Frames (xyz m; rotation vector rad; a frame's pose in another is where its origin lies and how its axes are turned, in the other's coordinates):
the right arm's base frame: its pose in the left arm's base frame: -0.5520 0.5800 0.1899 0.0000 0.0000 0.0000
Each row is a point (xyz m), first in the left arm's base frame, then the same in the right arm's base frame.
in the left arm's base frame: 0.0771 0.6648 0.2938
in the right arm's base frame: 0.6291 0.0848 0.1039
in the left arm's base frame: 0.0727 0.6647 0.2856
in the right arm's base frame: 0.6247 0.0847 0.0957
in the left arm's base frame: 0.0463 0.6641 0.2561
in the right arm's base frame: 0.5983 0.0841 0.0662
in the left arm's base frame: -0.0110 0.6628 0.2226
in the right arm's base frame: 0.5410 0.0828 0.0327
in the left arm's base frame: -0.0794 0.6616 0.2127
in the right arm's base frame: 0.4726 0.0816 0.0228
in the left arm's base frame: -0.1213 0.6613 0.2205
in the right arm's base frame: 0.4307 0.0813 0.0306
